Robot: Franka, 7 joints.
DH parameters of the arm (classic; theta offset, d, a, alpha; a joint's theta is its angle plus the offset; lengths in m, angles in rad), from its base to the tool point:
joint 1: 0 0.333 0 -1.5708
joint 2: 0 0 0 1.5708
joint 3: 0 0.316 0.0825 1.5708
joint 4: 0 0 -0.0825 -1.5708
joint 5: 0 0.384 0 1.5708
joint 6: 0 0 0.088 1.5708
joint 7: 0 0.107 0 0
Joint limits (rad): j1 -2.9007..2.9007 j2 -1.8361..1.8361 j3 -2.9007..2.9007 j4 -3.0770..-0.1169 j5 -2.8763..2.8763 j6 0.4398..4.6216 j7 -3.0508..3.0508
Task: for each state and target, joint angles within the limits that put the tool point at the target. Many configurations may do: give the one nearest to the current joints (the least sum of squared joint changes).
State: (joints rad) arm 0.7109 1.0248 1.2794 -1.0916 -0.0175 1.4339 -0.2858
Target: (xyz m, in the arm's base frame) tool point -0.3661 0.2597 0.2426
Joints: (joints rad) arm 1.2350 1.1938 1.2819 -2.0282 -0.0127 1.2453 -0.2858
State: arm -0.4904 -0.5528 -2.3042 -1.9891 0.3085 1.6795 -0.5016
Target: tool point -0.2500 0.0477 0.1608
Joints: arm -0.8178 -0.3852 -2.6647 -2.5655 0.1307 1.3799 -0.5016
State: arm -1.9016 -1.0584 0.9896 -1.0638 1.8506 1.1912 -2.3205
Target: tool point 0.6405 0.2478 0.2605
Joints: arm -2.0305 -1.5664 1.4363 -1.3389 1.7014 1.0068 -2.3205
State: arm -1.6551 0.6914 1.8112 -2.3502 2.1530 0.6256 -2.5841
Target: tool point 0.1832 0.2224 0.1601
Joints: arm -1.5985 -0.3977 2.2083 -2.9477 2.0650 1.1702 -2.5841
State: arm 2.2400 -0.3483 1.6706 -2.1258 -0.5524 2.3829 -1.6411
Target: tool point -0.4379 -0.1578 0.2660
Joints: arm 1.8413 -0.4721 1.7140 -2.4623 -0.5503 2.3820 -1.6411
